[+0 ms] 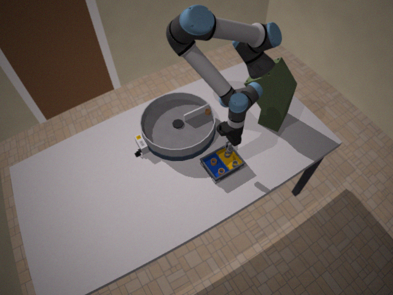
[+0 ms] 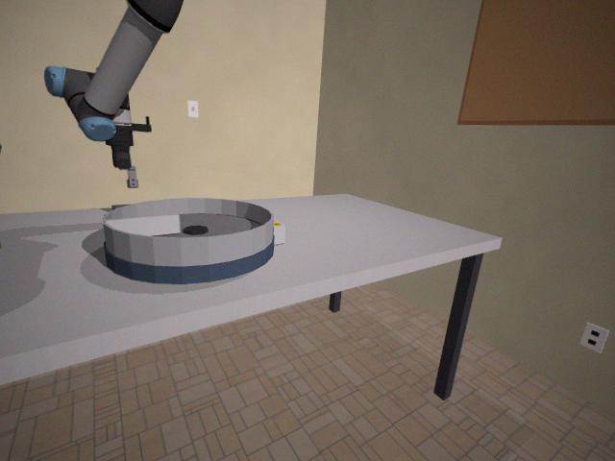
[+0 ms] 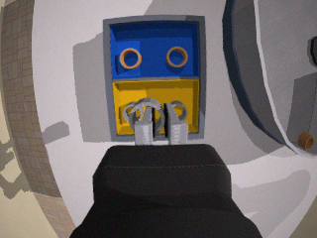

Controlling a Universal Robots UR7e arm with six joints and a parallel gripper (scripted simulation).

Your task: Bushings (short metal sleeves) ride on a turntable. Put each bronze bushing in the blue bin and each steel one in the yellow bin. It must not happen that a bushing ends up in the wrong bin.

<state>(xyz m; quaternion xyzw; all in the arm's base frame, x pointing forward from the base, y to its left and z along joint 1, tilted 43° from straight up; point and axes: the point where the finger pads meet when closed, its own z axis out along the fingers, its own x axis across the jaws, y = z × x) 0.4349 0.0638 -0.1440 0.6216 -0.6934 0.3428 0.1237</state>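
The blue bin lies 12 cm below my hand and 3 cm ahead of it. Round my hand: grey turntable 35 cm to the right, 9 cm below, 4 cm ahead.
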